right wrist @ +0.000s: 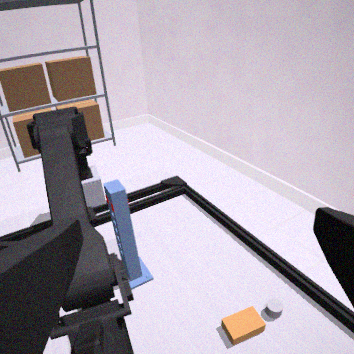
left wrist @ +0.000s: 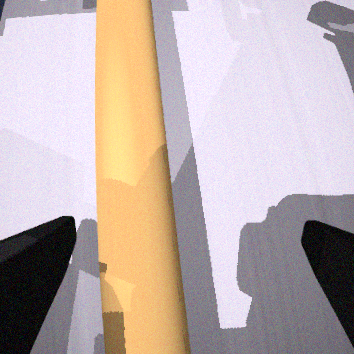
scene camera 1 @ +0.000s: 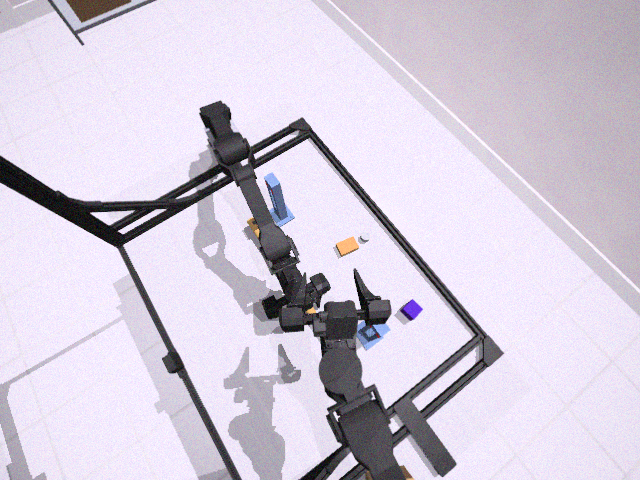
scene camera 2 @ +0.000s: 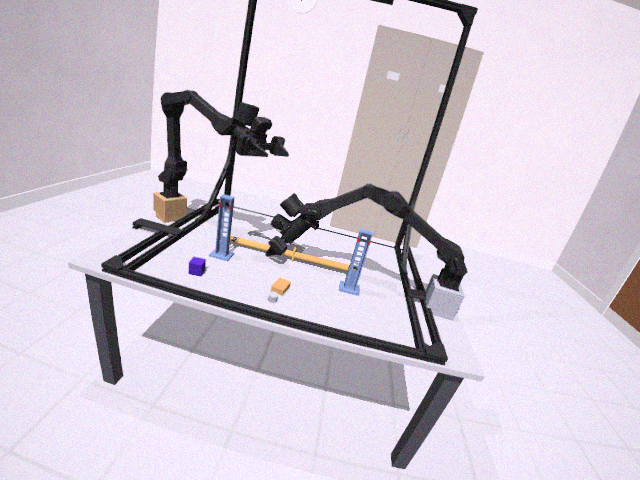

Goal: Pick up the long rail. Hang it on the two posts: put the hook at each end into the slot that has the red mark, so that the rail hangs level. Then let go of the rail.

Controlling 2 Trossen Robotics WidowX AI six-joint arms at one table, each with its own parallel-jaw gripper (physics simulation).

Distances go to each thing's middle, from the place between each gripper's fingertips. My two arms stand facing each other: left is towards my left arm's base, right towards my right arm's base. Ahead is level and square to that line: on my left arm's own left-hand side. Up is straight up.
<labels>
My left hand is 90 mm to the right of the long orange rail (scene camera 2: pixel 294 254) and 20 mm below it. Also, from my left hand: orange block (right wrist: pixel 245 323) 210 mm ahead, 130 mm to the left.
The long orange rail lies 70 mm behind my right hand, 90 mm to the left of it and 350 mm below it. Round my right hand: orange block 140 mm ahead, 130 mm to the left, 360 mm below.
</labels>
